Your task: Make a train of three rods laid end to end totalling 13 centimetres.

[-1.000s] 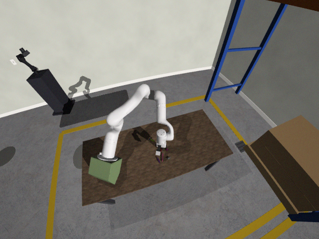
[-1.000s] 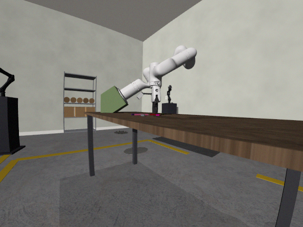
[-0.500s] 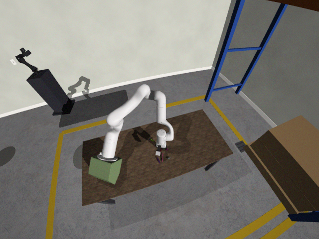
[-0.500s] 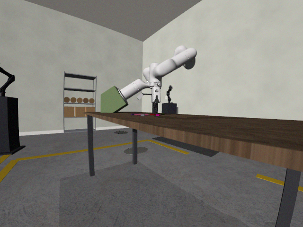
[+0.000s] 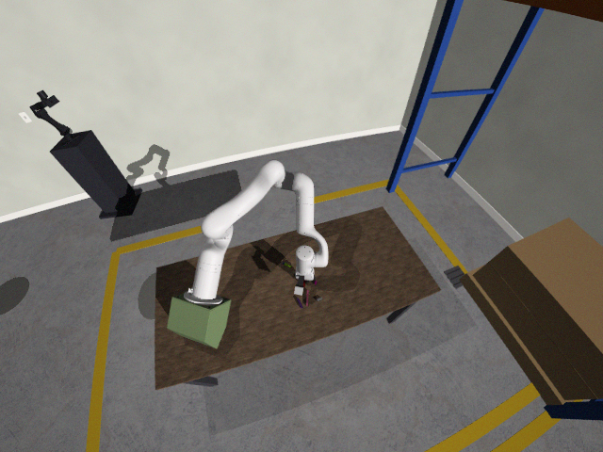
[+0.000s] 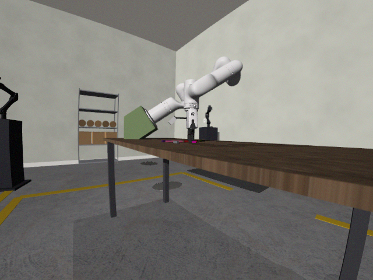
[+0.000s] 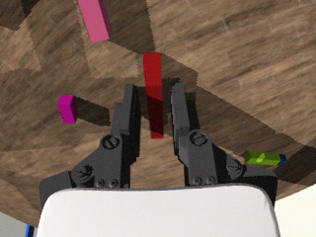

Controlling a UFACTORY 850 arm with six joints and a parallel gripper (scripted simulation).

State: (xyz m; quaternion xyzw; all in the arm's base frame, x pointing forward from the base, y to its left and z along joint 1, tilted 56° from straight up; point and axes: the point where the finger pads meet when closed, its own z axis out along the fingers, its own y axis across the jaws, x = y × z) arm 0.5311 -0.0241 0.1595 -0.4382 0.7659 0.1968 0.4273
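Right now the red rod is 20 mm below my hand. The rest, counted from my hand: magenta rod: 60 mm ahead, 20 mm to the right, 20 mm below; then pink rod: 100 mm to the right, 20 mm below; then purple rod: 40 mm behind, 120 mm to the right, 20 mm below.
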